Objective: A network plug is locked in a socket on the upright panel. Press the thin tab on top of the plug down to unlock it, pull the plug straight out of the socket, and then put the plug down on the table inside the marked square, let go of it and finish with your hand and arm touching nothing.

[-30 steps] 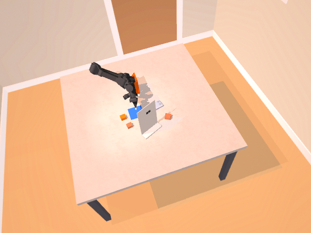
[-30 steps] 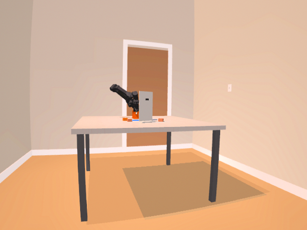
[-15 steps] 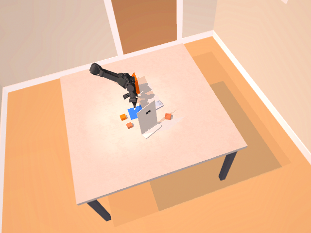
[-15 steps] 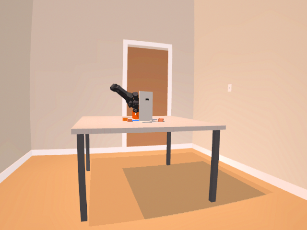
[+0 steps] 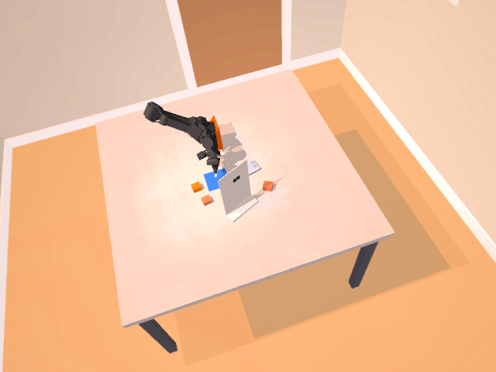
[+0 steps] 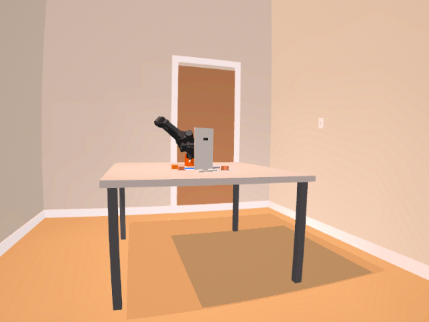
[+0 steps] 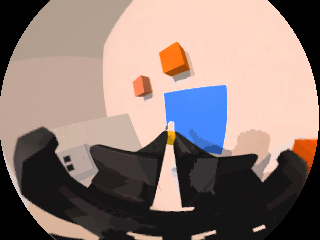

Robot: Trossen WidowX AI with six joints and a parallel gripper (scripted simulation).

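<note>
The blue marked square lies 7 cm below my gripper tip and 1 cm behind it. From my gripper tip the other things lie so: white upright panel (19 cm ahead, 9 cm to the left, 7 cm above); plug (right at my gripper tip); flat grey piece (18 cm to the left, 6 cm below, 3 cm behind).
</note>
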